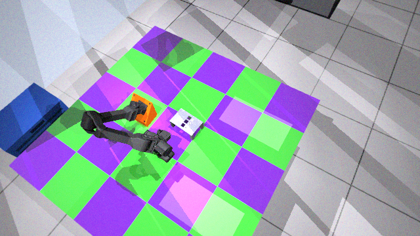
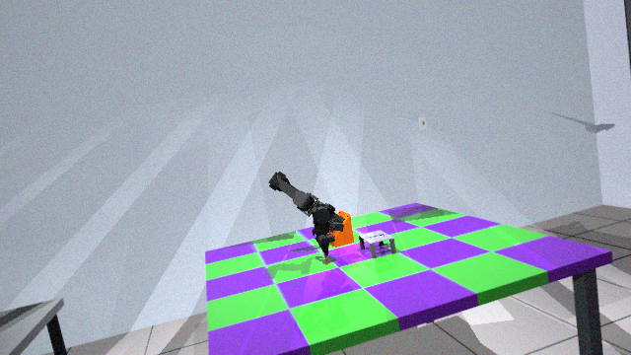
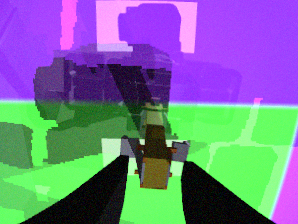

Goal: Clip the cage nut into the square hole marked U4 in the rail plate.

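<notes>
Now: the cage nut 10 mm below my gripper tip.
</notes>
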